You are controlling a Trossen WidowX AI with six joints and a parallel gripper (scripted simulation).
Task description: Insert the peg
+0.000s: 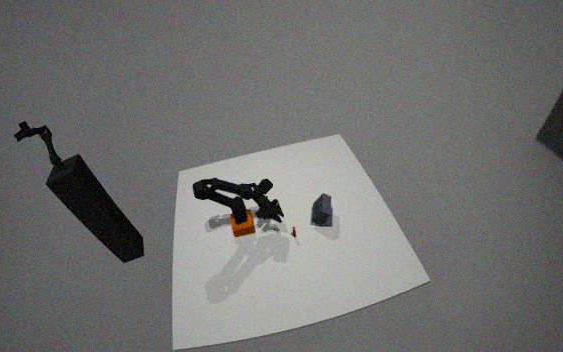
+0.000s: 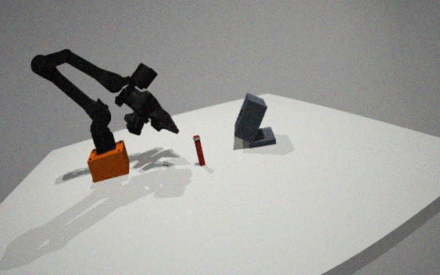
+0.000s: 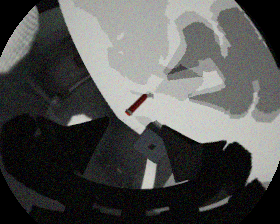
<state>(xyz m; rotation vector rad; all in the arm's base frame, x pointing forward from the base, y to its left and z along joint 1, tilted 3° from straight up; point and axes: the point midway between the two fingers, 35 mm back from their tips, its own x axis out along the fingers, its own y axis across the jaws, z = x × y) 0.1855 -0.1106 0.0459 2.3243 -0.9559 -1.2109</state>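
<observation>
The thin red peg lies 6 cm to the right of my gripper tip, 4 cm below it and 3 cm ahead of it. The rest, counted from my gripper tip: dark grey sloped panel: 22 cm ahead, 3 cm below, 2 cm to the right.
</observation>
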